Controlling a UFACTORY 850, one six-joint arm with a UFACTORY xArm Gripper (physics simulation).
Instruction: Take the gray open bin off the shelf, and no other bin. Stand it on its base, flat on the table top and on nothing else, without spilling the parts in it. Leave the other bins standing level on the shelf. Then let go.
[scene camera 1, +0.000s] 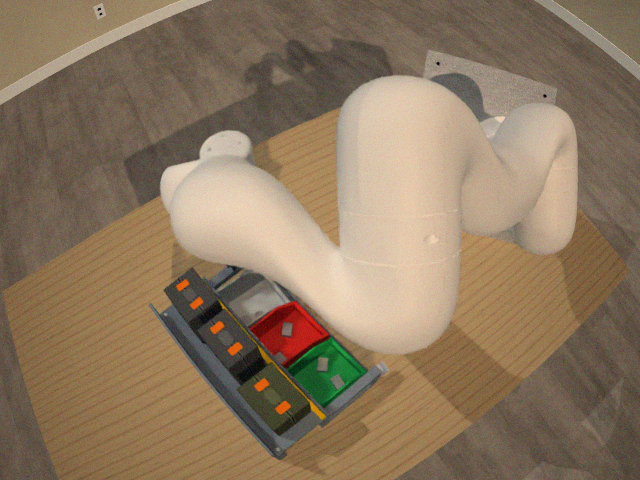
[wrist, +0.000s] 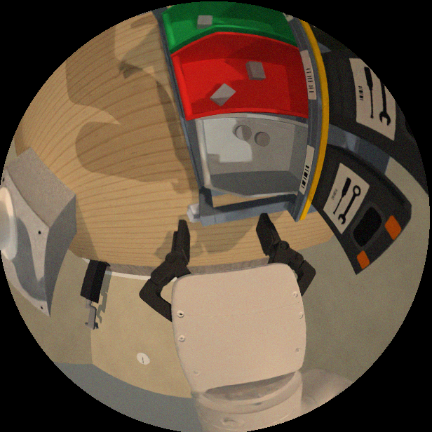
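The gray open bin (scene camera 1: 254, 301) (wrist: 250, 157) stands on the shelf (scene camera 1: 354, 396) (wrist: 245, 211), at the end of the row beside the red bin. Two round gray parts (wrist: 252, 136) lie in it in the wrist view. My gripper (wrist: 223, 224) is open and empty; its fingertips stand apart by the shelf's end, just outside the end rail beside the gray bin, and do not touch the bin. In the scene view the arm hides the gripper and covers part of the gray bin's edge.
The red bin (scene camera 1: 285, 335) (wrist: 240, 75) and green bin (scene camera 1: 326, 372) (wrist: 232, 22) stand level beside it with small gray blocks inside. Dark cases (scene camera 1: 227, 341) (wrist: 347, 200) with orange latches stand behind a yellow strip (wrist: 325, 115). The wooden table (scene camera 1: 103, 330) (wrist: 125, 200) lies around the shelf.
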